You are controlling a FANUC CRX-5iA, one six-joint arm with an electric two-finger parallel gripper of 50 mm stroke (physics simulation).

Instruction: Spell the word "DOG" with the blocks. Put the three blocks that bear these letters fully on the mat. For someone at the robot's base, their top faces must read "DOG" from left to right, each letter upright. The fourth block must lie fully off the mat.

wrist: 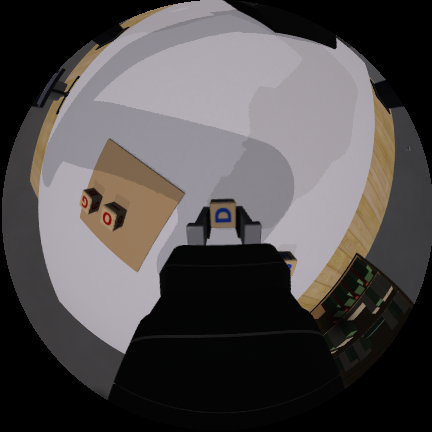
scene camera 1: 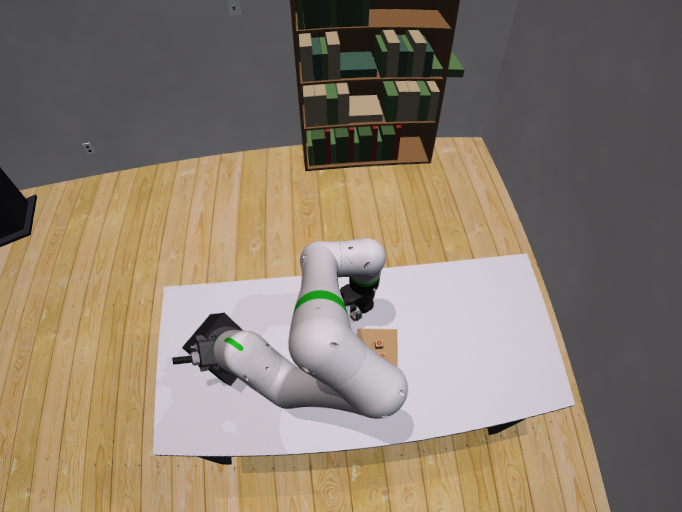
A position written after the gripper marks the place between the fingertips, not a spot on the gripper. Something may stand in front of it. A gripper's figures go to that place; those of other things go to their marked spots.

Labels:
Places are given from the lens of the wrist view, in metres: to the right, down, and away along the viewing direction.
gripper point(wrist: 222, 215): 0.01, 0.00, 0.17
brown mat point(wrist: 149, 199): -0.08, -0.02, 0.17
D block point(wrist: 222, 211): 0.01, 0.00, 0.15
The marked spots on the D block and the brown mat are 0.09 m apart.

